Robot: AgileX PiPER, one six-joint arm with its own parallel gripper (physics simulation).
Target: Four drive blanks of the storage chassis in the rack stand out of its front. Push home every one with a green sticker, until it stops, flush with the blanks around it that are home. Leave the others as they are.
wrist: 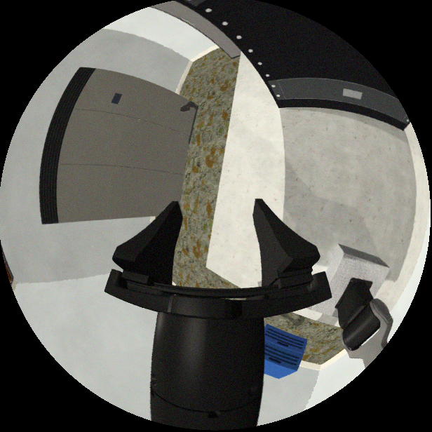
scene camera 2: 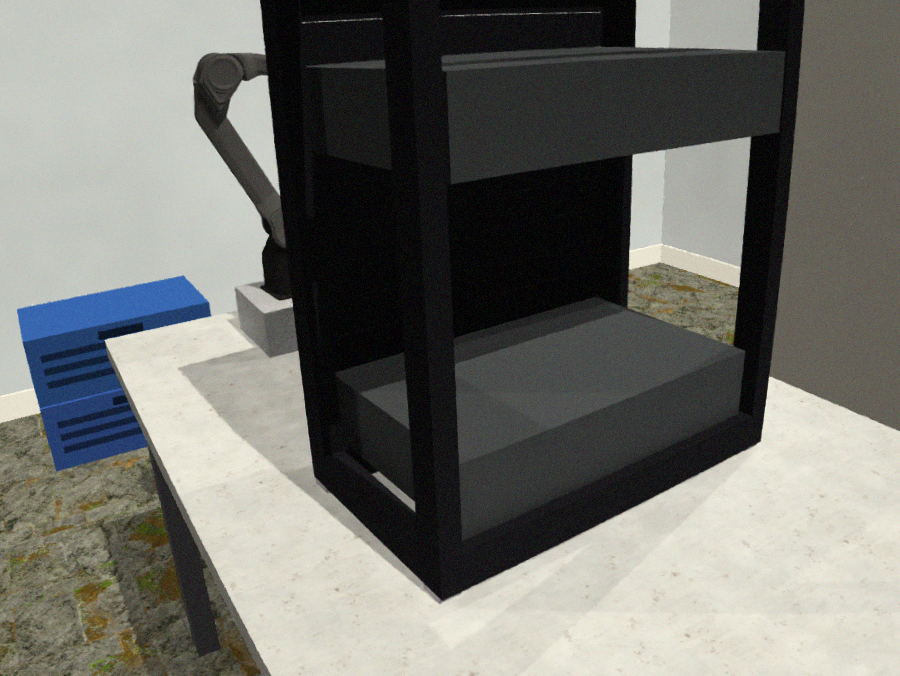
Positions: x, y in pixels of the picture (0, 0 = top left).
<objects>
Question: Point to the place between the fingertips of the gripper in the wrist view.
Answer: At 216, 207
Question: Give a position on a black rack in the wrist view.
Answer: At 299, 71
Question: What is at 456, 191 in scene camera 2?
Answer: A black rack.
</objects>
